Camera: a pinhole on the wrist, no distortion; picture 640 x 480 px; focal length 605.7 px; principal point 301.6 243.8 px. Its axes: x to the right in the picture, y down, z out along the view. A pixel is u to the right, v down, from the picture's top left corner.
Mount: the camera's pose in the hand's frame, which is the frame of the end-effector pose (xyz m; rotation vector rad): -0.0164 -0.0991 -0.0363 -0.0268 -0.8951 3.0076
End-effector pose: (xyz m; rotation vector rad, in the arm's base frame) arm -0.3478 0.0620 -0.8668 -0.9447 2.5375 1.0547
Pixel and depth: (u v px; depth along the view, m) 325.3 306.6 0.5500
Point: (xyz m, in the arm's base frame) -0.0345 0.1219 -1.3715
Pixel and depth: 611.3 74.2 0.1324
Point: -0.1943 0.0944 -0.9727
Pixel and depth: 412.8 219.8 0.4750
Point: -0.0523 0.1928 -1.2698
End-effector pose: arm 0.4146 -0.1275 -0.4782 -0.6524 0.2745 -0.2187
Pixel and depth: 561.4 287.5 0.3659
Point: 0.2897 -0.1808 -0.0536
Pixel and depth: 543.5 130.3 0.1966
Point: 0.3489 -0.1517 -0.2392
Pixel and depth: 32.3 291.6 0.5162
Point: 0.6793 -0.2953 0.0315
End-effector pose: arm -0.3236 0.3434 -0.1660 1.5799 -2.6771 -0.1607
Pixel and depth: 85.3 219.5 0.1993
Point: -0.1830 0.2118 -0.3235
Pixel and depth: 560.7 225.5 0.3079
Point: -0.0413 0.3702 -0.4118
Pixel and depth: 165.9 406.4 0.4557
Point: 0.0105 0.0795 -0.4931
